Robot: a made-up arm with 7 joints. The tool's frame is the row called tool.
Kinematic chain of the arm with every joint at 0, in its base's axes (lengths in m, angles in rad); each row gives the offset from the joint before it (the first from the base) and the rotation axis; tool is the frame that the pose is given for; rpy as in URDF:
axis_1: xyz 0 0 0.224 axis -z
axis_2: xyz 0 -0.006 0.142 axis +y
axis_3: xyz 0 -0.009 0.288 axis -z
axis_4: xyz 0 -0.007 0.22 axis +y
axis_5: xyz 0 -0.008 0.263 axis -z
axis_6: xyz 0 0 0.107 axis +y
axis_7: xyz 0 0 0.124 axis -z
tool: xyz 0 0 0 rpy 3.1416 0 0
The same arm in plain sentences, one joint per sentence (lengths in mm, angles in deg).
The arm has seven revolute joints in a row. What follows holds with every joint at zero, and every direction is one of the base frame's.
Joint 1 is mounted 224.0 mm along +z from the base frame's origin and turns about -z.
Joint 2 is mounted 6.0 mm along -y and 142.0 mm along +z from joint 1 and turns about +y.
Joint 3 is mounted 9.0 mm along -y and 288.0 mm along +z from joint 2 and turns about -z.
Joint 4 is mounted 7.0 mm along -y and 220.0 mm along +z from joint 3 and turns about +y.
Joint 5 is mounted 8.0 mm along -y and 263.0 mm along +z from joint 4 and turns about -z.
Joint 6 is mounted 107.0 mm along +z from joint 5 and turns about +y.
Joint 7 is mounted 124.0 mm along +z from joint 6 and turns about -z.
The tool frame, which is the frame that the pose is given for, is mounted at the same point as joint 7; its axes are the base frame's turned by roll -180.00, pitch 0.00 and yaw 0.00 deg (as in URDF: about the fixed x, then y, then z).

